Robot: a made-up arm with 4 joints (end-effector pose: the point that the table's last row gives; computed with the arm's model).
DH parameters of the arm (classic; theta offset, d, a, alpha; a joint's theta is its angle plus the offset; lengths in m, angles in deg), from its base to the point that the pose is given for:
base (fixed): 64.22 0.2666 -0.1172 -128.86
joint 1: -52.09 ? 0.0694 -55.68
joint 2: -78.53 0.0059 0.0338 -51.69
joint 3: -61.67 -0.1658 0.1 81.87
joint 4: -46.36 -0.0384 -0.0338 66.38
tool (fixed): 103.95 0.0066 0 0
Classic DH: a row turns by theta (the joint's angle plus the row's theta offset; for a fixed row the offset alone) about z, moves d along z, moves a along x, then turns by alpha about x.
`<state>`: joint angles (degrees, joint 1 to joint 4).
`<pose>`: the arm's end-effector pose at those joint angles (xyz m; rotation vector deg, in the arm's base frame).
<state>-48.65 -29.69 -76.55 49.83</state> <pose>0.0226 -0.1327 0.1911 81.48 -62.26 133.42</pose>
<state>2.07 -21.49 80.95 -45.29</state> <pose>-0.2072 -0.1802 0.3024 7.74 113.72 20.77</pose>
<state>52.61 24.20 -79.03 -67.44</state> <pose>-0.1982 -0.1259 0.2267 -69.72 9.78 -42.80</pose>
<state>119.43 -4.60 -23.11 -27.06</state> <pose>-0.1834 -0.0030 0.2644 -46.87 49.86 -72.61</pose>
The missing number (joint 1, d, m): 0.0568
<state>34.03 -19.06 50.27 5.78</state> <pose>-0.2113 -0.1304 0.3130 52.38 73.07 -30.62</pose>
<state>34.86 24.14 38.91 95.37</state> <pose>-0.2893 -0.0455 0.3266 127.12 -37.15 -78.50</pose>
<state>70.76 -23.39 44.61 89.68</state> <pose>-0.2121 -0.0833 0.3657 91.87 -13.83 -69.29</pose>
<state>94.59 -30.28 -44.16 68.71</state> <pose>-0.1552 -0.1396 0.3458 43.68 14.27 5.96</pose>
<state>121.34 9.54 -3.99 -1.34</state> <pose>-0.1547 0.0571 0.2308 -13.01 22.82 -95.57</pose>
